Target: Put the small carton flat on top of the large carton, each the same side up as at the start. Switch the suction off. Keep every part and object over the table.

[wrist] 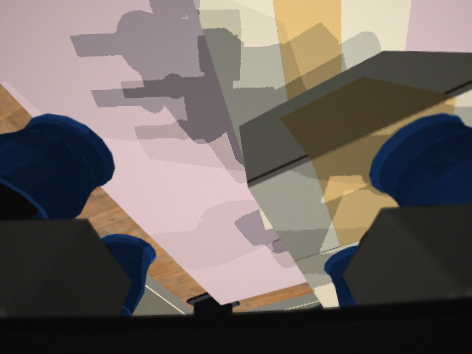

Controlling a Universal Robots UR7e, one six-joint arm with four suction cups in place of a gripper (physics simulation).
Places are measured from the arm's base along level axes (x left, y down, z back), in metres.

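Pixels of known places: hand, its tool point: (234, 209).
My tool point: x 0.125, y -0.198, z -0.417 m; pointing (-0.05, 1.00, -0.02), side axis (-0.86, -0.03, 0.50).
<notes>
Behind a point stands the place of what it marks.
The small carton (280, 205) @[x 0.102, y -0.212, z -0.419 m], cream with a tan tape stripe and a shaded dark side, shows in the right half of the wrist view, under my suction gripper (240, 217) @[x 0.125, y -0.198, z -0.417 m]. The gripper's blue cups stand at both sides of the view; the right ones show against the carton's upper face, the left ones against the pink surface. The carton is held by the suction. The large carton (220, 20) @[x 0.080, y -0.101, z -0.499 m], cream with a tan stripe, lies below and behind it, and the small carton overlaps part of it in view. Whether the two cartons touch, I cannot tell. The cup contacts are hidden.
A pink table top (165, 200) @[x 0.344, y 0.053, z -0.325 m] spreads left of the cartons, with shadows of the arm across it; pink also shows at the top right. Wooden floor (117, 215) shows beyond its slanting left edge. A small black object (212, 302) shows at the bottom.
</notes>
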